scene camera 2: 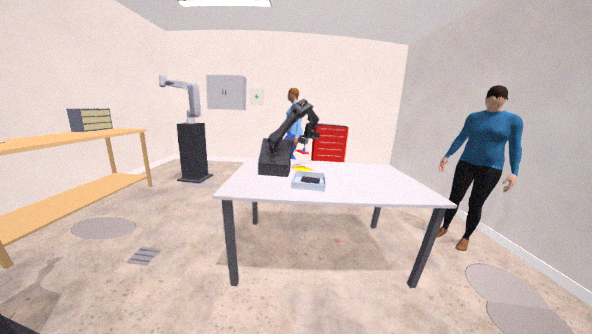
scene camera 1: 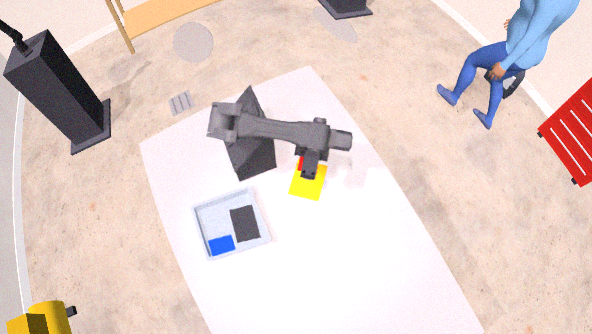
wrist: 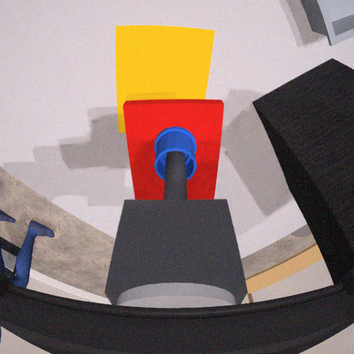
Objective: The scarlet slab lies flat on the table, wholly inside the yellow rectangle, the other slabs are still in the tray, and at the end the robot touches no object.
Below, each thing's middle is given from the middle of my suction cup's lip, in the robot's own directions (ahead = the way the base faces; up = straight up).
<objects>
Right now my suction cup is 160 mm above the yellow rectangle (scene camera 1: 300, 187) and 10 mm to the right of it. Round my suction cup: black slab (scene camera 1: 245, 226): 280 mm to the right, 150 mm below, 80 mm ahead; scarlet slab (wrist: 143, 119): 10 mm to the left, 10 mm below, 10 mm behind; grey tray (scene camera 1: 212, 218): 330 mm to the right, 130 mm below, 70 mm ahead.
</objects>
